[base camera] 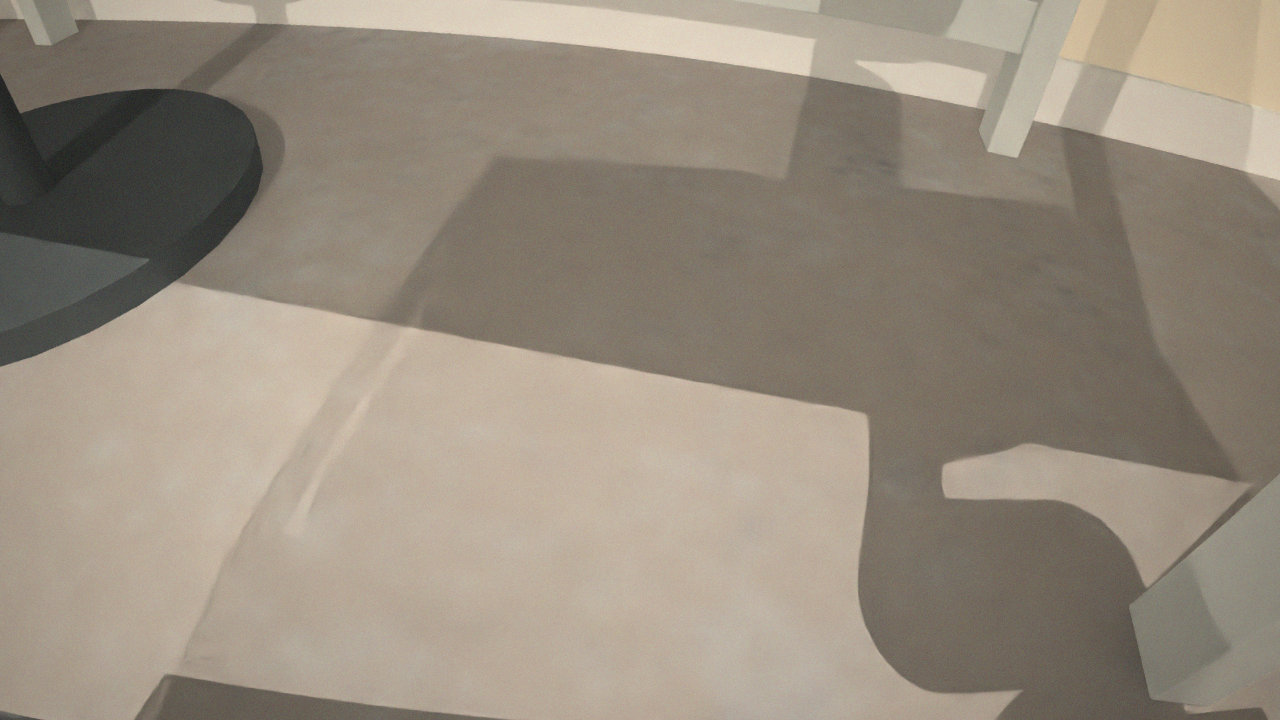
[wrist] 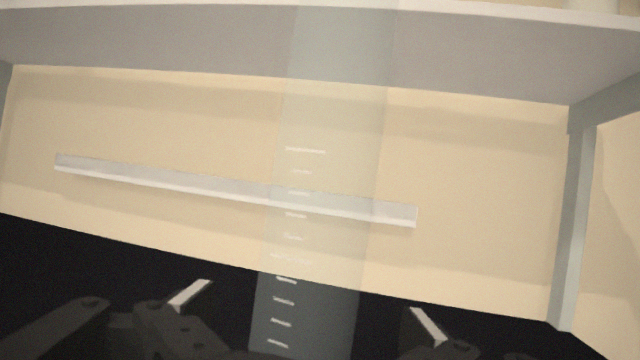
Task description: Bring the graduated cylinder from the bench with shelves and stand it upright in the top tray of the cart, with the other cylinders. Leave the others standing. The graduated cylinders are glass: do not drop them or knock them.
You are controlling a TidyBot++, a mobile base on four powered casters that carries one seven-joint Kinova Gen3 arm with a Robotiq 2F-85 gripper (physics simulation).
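Places are measured from the arm's base along level axes (x ahead, y left, z up), in millimetres.
Pixels of known places: gripper, fingertip midpoint: [wrist: 307, 315].
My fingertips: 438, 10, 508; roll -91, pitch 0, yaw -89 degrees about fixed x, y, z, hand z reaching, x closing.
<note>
Behind a point stands the place of what it marks, as x, y, z.
The graduated cylinder [wrist: 325, 200] {405, 10, 562} stands upright in the wrist view, clear glass with white marks; its top and foot are out of view. My gripper [wrist: 307, 315] {438, 10, 508} is open, its two pale fingertips wide apart, one to the left and one to the right of the cylinder in the picture. Nothing is held. How far the cylinder lies between the fingers in depth is hard to tell. The black bench top [wrist: 100, 260] {912, 424, 366} spreads below. The cart and the other cylinders do not show in either view.
A shelf [wrist: 200, 45] runs above the bench, with a grey post [wrist: 575, 225] {879, -462, 565} at the right. A pale rail [wrist: 150, 181] {1040, 411, 528} is on the wall behind. In the base camera view, a dark round stand base [base camera: 179, 179] is at left and bench legs [base camera: 1226, 600] {239, -303, -319} [base camera: 1024, 98] {845, -427, -321} at right.
</note>
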